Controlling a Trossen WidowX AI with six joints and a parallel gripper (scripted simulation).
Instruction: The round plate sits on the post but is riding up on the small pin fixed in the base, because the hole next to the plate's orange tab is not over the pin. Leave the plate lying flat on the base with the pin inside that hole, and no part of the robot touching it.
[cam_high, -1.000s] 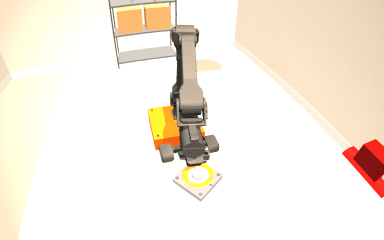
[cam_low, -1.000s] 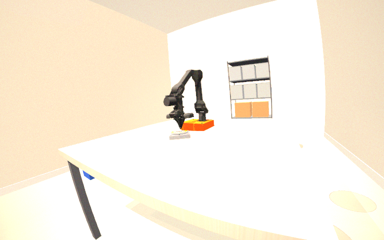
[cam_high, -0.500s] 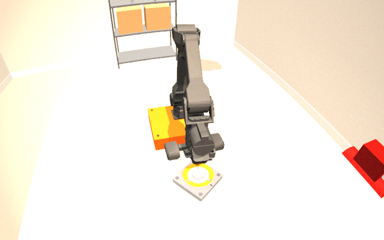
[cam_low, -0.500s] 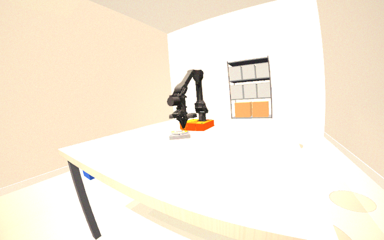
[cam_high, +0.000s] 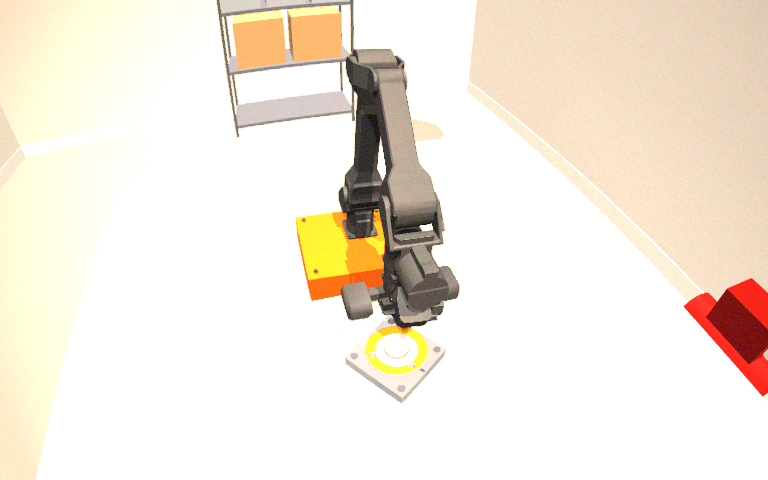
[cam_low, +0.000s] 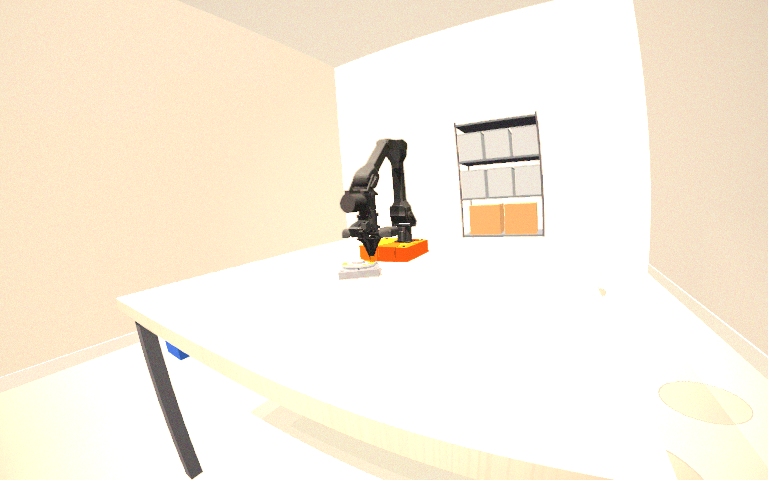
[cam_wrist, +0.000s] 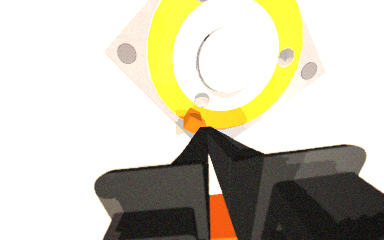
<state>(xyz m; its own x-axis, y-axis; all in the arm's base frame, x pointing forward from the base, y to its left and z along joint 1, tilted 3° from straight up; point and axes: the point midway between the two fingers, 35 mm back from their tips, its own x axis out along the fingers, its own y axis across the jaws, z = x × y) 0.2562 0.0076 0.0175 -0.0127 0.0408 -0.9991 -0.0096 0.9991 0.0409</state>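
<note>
The base lies 5 cm ahead of my gripper tip, 2 cm to the right of it and 1 cm below it.
</note>
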